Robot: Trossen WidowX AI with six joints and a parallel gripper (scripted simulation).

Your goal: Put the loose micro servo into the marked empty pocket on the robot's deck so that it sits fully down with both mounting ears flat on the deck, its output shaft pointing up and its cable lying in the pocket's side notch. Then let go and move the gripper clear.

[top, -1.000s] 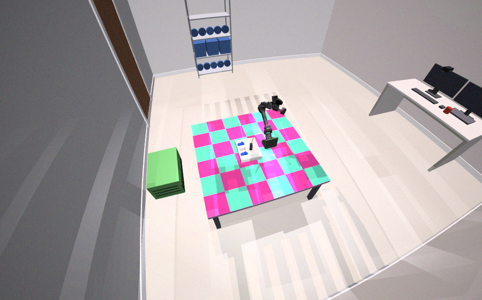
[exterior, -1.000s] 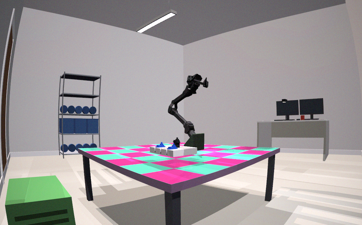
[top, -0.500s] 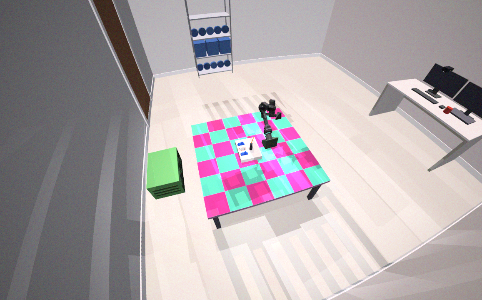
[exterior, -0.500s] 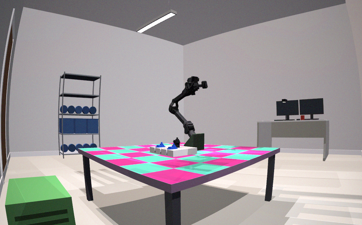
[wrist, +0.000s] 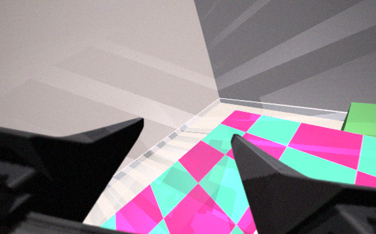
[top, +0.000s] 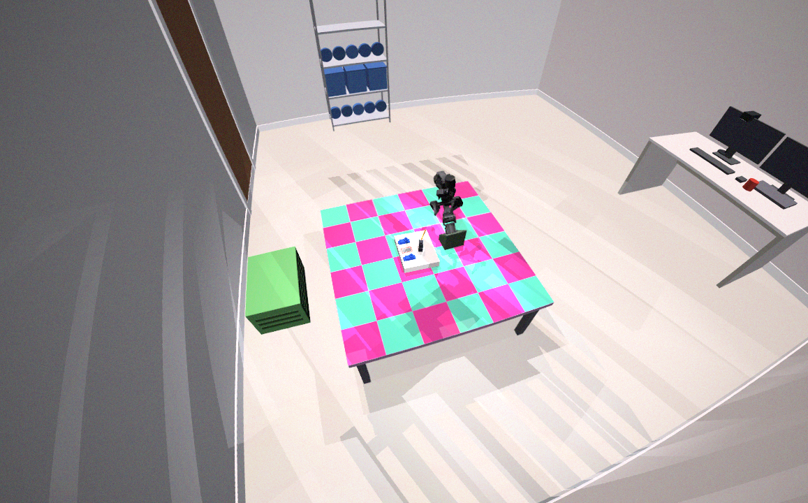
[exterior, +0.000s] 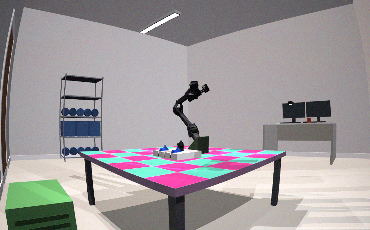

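My gripper tip is 460 mm above the white deck, 170 mm to the left of it and 40 mm short of it.
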